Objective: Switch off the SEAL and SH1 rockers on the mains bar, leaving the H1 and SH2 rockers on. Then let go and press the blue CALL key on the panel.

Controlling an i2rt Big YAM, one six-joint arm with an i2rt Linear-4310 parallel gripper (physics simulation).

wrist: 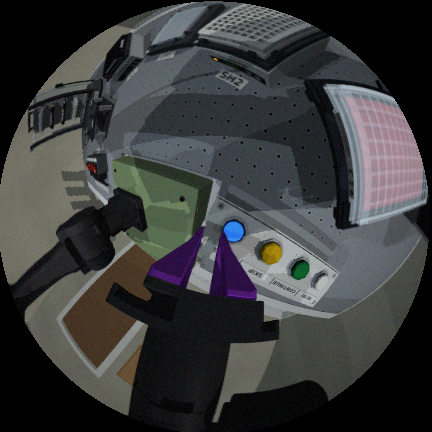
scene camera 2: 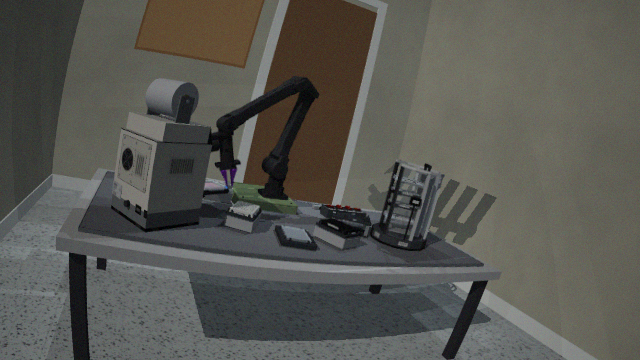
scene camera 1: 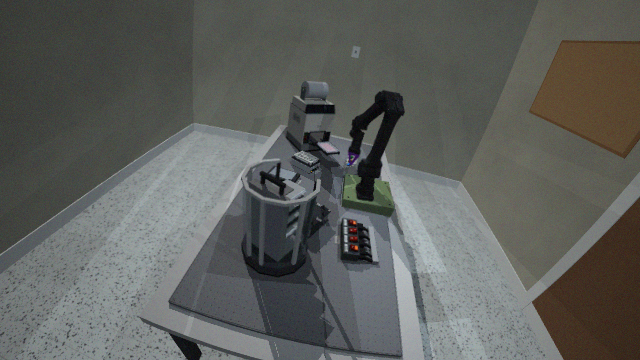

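Seen in the pictures: gripper, between the fingertips: (wrist: 211, 232) (scene camera 2: 229, 185) (scene camera 1: 350, 164); arm's base, origin of its link: (wrist: 130, 206) (scene camera 2: 272, 195) (scene camera 1: 364, 193).
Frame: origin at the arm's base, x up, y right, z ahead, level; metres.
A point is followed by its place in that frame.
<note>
The mains bar (scene camera 1: 345, 257) @(x -0.023, y -0.434, z 0.110 m) (scene camera 2: 350, 215) (wrist: 101, 167) @(x -0.015, y -0.224, z 0.077 m) lies beyond the green arm base from the panel. In scene view 1 its two end rockers glow bright orange and its two middle rockers look darker red; their labels are too small to read. The blue CALL key (wrist: 233, 231) @(x 0.027, y 0.254, z 0.076 m) is at one end of the panel (wrist: 253, 241) @(x 0.021, y 0.278, z 0.069 m), beside the yellow key. My gripper (wrist: 211, 232) @(x 0.035, y 0.232, z 0.071 m) (scene camera 1: 350, 164) @(x 0.035, y 0.232, z 0.071 m) (scene camera 2: 229, 187) @(x 0.035, y 0.232, z 0.071 m) is shut to a narrow gap, with nothing between its purple fingers. Its tips are low at the blue key, one overlapping the key's edge in the wrist view. Contact cannot be told. The CALL label is hidden.
Yellow (wrist: 271, 253) @(x 0.029, y 0.302, z 0.068 m), green (wrist: 300, 269) @(x 0.029, y 0.349, z 0.060 m) and white (wrist: 320, 280) @(x 0.028, y 0.395, z 0.051 m) keys continue along the panel. The green base (scene camera 1: 355, 201) @(x -0.002, y -0.081, z 0.053 m) (wrist: 165, 200) @(x -0.004, y 0.129, z 0.057 m) is close beside it. A pink gridded plate (wrist: 387, 155) is on the other side. A large machine (scene camera 2: 182, 175) @(x 0.133, y 0.516, z 0.447 m) and a round rack (scene camera 1: 276, 269) @(x 0.000, y -0.559, z 0.359 m) stand on the table.
</note>
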